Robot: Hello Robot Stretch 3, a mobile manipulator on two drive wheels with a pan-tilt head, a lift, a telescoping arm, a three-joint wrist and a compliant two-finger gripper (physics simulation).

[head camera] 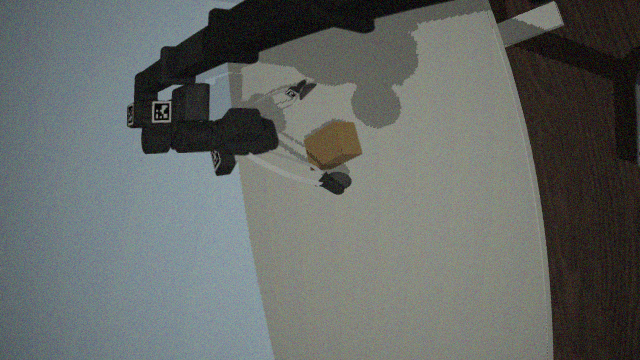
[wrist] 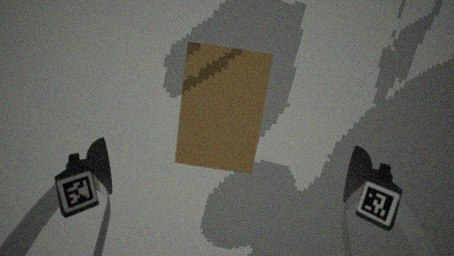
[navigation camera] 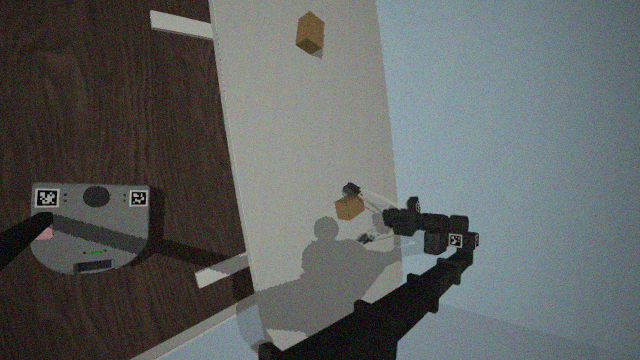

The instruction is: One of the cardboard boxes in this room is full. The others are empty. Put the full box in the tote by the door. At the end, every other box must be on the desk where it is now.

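Places are measured from the robot's base along level axes (x ahead, y left, z up), in centimetres.
Where they show: gripper, between the fingertips: [head camera: 330, 133] [wrist: 228, 162] [navigation camera: 351, 214]; robot's base, origin of its link: [navigation camera: 96, 195].
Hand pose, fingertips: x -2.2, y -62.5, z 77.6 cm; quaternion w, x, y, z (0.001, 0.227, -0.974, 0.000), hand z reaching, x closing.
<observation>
Things, the pixels of their top centre, and the offset from my fingertips. Level surfaces: height alone.
- closed cardboard box, centre of its top: [wrist: 221, 111] [head camera: 321, 146] [navigation camera: 356, 206] dx +2.2, dy -3.1, dz -0.5 cm
- pale desk, height of its surface: dz -5.6 cm
- second cardboard box, centre of its top: [navigation camera: 316, 29] dx +53.6, dy +17.8, dz -0.5 cm
- dark wood floor, height of its surface: dz -77.5 cm
A closed cardboard box [head camera: 337, 142] [navigation camera: 349, 207] [wrist: 225, 110] stands on the pale desk [head camera: 425, 225] [navigation camera: 300, 125] [wrist: 125, 65], near its wall side. My gripper [head camera: 319, 135] [navigation camera: 359, 213] [wrist: 228, 162] is wide open, with nothing held. It points down toward the desk beside this box; in the wrist view the box lies beyond the line of the fingertips, within the gap's width. A second cardboard box [navigation camera: 310, 31] stands farther along the desk in the navigation view. Whether either box is full does not show. The tote and the door do not show.
My base [navigation camera: 95, 225] stands on the dark wood floor [navigation camera: 125, 125] beside the desk. White desk feet [navigation camera: 180, 25] stick out below the edge. A pale blue wall [head camera: 125, 250] [navigation camera: 500, 125] runs along the desk's far side, close to my wrist. My arm [navigation camera: 380, 320] reaches over the desk's end.
</observation>
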